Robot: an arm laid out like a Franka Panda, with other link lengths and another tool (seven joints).
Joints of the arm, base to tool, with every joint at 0 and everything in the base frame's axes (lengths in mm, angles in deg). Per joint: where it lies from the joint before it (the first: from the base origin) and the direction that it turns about. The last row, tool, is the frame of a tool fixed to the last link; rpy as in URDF.
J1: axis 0 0 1 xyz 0 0 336.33
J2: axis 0 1 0 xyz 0 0 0
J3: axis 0 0 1 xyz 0 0 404.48
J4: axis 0 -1 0 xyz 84.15 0 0
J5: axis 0 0 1 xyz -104.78 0 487.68
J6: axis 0 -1 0 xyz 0 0 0
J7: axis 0 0 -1 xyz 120.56 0 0
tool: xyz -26 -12 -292.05 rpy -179.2 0 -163.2
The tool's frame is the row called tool.
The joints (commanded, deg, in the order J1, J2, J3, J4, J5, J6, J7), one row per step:
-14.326, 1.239, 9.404, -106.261, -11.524, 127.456, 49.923
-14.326, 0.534, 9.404, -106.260, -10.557, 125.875, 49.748
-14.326, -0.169, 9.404, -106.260, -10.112, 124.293, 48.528
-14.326, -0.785, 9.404, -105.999, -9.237, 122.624, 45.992
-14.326, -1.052, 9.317, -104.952, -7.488, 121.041, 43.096
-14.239, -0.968, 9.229, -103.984, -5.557, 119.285, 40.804
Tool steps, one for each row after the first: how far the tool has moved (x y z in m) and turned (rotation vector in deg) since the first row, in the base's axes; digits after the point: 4 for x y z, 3 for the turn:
-0.0081, 0.0025, 0.0041, 0.734, 0.823, -0.408
-0.0165, 0.0031, 0.0083, 0.652, 1.879, 0.328
-0.0242, 0.0046, 0.0141, 0.604, 3.030, 2.198
-0.0271, 0.0075, 0.0245, 1.340, 3.579, 4.204
-0.0302, 0.0128, 0.0291, 2.602, 4.531, 5.768

